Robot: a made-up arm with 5 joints.
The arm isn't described. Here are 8 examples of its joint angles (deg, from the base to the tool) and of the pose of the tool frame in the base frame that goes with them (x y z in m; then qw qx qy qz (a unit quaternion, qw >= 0)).
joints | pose
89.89 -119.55 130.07 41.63 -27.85 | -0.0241 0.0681 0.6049 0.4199 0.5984 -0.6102 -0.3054
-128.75 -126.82 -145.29 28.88 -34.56 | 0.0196 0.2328 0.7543 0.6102 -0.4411 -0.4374 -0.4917
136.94 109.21 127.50 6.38 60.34 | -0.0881 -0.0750 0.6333 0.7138 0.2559 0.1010 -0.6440
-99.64 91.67 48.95 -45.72 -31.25 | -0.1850 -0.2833 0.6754 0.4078 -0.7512 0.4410 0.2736
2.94 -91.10 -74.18 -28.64 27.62 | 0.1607 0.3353 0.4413 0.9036 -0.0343 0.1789 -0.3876
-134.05 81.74 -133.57 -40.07 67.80 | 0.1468 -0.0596 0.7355 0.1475 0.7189 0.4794 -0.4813
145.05 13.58 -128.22 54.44 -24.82 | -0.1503 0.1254 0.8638 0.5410 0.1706 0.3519 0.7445
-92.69 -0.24 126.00 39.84 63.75 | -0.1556 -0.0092 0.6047 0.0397 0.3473 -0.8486 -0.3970
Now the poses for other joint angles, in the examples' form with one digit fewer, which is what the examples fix.
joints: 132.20 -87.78 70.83 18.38 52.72
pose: 0.139 0.102 0.472 0.197 -0.936 -0.218 0.194
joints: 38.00 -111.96 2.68 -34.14 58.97
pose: 0.291 0.266 0.507 0.306 0.681 0.498 -0.441
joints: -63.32 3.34 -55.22 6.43 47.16
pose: -0.047 -0.073 0.268 0.643 -0.747 -0.062 0.156
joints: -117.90 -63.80 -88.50 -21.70 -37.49
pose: 0.133 0.373 0.533 0.104 -0.559 -0.818 0.086
